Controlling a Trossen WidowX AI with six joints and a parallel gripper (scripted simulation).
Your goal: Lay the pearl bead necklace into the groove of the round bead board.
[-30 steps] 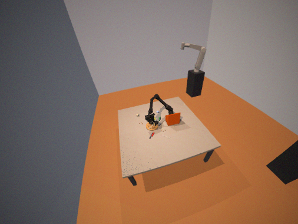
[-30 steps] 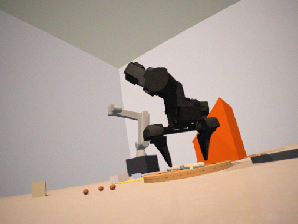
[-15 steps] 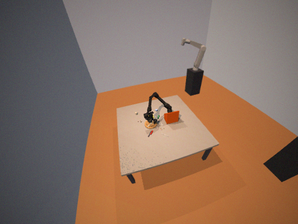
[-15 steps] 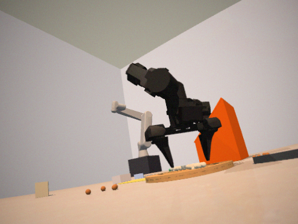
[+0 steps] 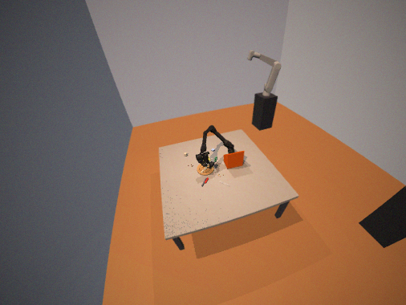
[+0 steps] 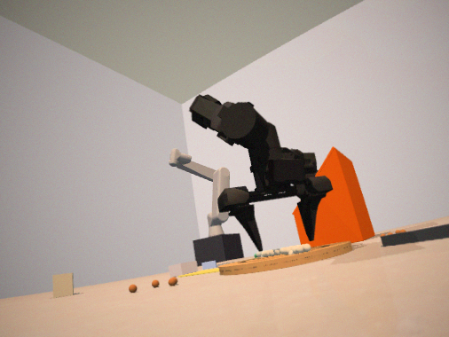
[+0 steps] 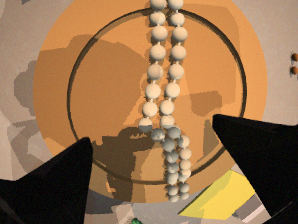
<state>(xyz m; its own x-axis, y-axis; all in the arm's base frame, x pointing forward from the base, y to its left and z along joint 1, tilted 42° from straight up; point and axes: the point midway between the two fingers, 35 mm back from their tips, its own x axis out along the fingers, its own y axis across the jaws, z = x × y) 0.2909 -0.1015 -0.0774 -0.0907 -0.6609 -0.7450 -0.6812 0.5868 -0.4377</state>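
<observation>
Right now my gripper tip is 1 cm short of the round wooden bead board and 1 cm above it. Also, from my gripper tip: tan cube 18 cm ahead, 33 cm to the right; then yellow flat piece 4 cm behind, 17 cm to the right, 2 cm below; then red-handled tool 7 cm ahead, 18 cm to the left, 2 cm below.
</observation>
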